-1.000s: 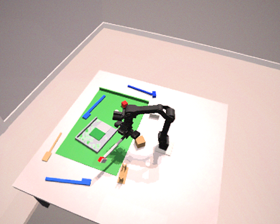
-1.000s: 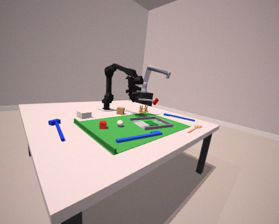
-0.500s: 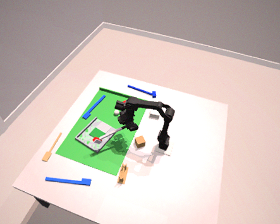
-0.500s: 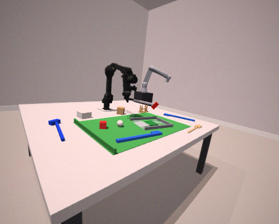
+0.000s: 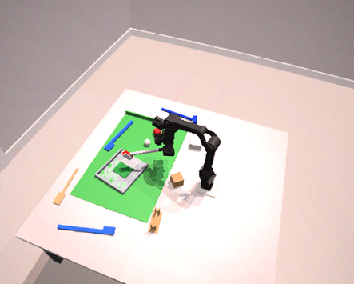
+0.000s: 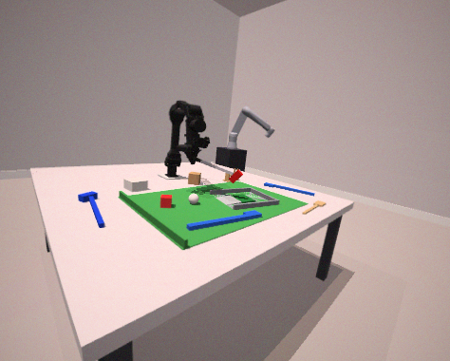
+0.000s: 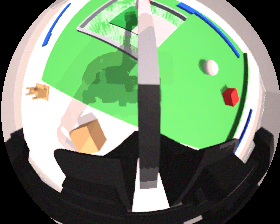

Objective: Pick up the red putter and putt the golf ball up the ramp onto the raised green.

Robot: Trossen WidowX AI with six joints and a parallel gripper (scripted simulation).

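The red putter lies 10 cm ahead of my gripper tip and 6 cm to the left of it. Also, from my gripper tip: white block (10 cm behind, 24 cm to the right, 11 cm below); then tan box (11 cm behind, 8 cm to the left, 10 cm below); then white golf ball (19 cm ahead, 9 cm to the right, 11 cm below).
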